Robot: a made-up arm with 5 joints. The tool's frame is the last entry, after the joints. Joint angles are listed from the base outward.
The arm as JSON. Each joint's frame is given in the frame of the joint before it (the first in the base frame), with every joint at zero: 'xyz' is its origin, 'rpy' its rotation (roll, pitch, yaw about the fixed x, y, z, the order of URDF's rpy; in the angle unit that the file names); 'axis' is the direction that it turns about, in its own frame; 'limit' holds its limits. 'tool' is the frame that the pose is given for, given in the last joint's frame.
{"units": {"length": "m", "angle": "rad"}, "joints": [
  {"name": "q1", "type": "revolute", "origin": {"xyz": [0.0, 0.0, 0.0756], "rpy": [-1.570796, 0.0, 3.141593]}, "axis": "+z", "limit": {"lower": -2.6, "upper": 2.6}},
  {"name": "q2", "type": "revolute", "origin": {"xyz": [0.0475, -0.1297, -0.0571], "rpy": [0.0, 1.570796, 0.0]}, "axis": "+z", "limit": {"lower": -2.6, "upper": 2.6}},
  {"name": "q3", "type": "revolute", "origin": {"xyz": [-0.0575, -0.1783, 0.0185], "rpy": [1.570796, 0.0, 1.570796]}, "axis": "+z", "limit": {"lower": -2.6, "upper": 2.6}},
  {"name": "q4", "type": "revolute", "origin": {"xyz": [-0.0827, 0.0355, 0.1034], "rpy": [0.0, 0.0, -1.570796]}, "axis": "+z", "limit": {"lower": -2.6, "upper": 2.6}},
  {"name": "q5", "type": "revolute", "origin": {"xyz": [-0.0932, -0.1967, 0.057], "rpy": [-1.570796, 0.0, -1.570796]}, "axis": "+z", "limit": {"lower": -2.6, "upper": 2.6}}
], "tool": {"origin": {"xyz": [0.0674, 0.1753, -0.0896], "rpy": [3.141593, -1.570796, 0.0]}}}
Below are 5 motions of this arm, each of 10 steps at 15 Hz.
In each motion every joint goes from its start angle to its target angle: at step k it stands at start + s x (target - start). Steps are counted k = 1, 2, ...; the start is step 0. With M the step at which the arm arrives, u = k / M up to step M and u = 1 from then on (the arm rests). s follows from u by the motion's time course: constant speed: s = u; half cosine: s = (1 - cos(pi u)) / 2; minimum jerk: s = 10 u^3 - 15 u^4 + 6 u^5.
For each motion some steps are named. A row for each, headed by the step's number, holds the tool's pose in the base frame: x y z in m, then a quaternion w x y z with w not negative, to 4 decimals.
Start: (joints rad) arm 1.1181 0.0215 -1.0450 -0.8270 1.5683
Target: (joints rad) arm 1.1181 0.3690 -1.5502 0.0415 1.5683
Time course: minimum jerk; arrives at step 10
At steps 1, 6, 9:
1: -0.1762 0.0923 0.0253 0.0627 0.0465 -0.7027 0.7072
6: -0.1589 0.0845 -0.0312 0.2275 0.0505 -0.6653 0.7093
9: -0.1544 0.0768 -0.0515 0.3022 0.0494 -0.6484 0.6970

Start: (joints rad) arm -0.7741 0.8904 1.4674 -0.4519 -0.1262
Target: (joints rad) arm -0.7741 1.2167 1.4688 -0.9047 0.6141
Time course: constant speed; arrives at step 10
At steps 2, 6, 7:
2: 0.4235 0.4430 0.3507 0.5913 -0.4521 0.6665 -0.0420
6: 0.3177 0.4578 0.3752 0.6949 -0.4119 0.5832 -0.0858
7: 0.2900 0.4579 0.3774 0.7190 -0.3979 0.5625 -0.0915

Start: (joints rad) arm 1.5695 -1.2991 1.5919 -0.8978 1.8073
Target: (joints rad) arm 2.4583 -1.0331 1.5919 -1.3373 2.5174
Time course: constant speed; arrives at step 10
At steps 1, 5, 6, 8, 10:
1: -0.3024 -0.2314 -0.0739 0.2218 0.7103 0.2091 0.6344
5: -0.2872 -0.1687 -0.2145 0.1260 0.6121 0.1870 0.7580
6: -0.2728 -0.1530 -0.2493 0.1024 0.5781 0.1884 0.7873
8: -0.2313 -0.1220 -0.3153 0.0583 0.4990 0.1996 0.8413
10: -0.1733 -0.0921 -0.3741 0.0207 0.4063 0.2211 0.8864

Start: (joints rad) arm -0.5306 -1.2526 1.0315 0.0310 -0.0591
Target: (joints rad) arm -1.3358 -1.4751 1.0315 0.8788 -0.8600
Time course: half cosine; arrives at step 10
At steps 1, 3, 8, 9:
1: 0.2468 -0.4799 0.1980 0.5754 0.5454 0.5829 0.1780
3: 0.3030 -0.4605 0.1079 0.5147 0.5284 0.6335 0.2338
8: 0.3048 -0.2714 -0.2353 0.2619 0.5818 0.6190 0.4580
9: 0.2906 -0.2458 -0.2595 0.2407 0.5968 0.5997 0.4756

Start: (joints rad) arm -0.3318 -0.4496 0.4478 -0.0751 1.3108
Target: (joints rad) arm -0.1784 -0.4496 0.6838 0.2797 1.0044
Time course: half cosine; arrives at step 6
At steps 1, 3, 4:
1: -0.0498 -0.1193 0.5890 0.5932 0.7251 0.2855 -0.2022
3: -0.0237 -0.1561 0.6029 0.6113 0.6601 0.3885 -0.1992
4: -0.0039 -0.1735 0.6067 0.6173 0.6189 0.4465 -0.1912

